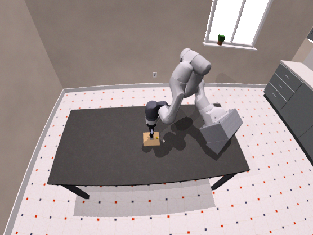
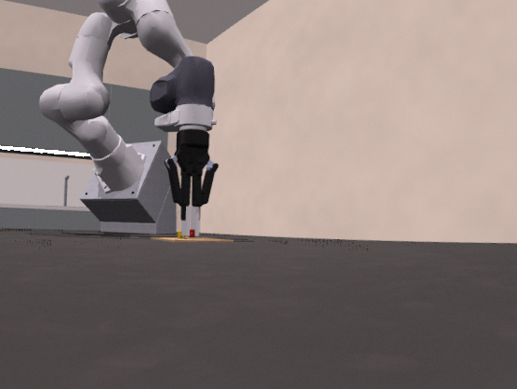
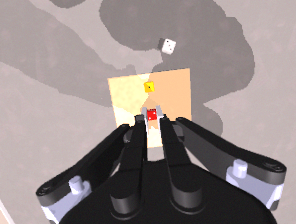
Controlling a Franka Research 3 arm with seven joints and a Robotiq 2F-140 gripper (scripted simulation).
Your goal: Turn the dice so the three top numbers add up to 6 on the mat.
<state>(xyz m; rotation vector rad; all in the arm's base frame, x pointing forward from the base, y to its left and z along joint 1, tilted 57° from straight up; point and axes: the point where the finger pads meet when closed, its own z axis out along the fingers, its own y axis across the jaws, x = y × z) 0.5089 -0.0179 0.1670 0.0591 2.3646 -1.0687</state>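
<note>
The red die lies 30 mm below my hand. The rest, counted from my hand: tan mat: 40 mm below; yellow die: 40 mm behind, 30 mm below, 10 mm to the left; white die: 90 mm behind, 70 mm to the left, 40 mm below.
</note>
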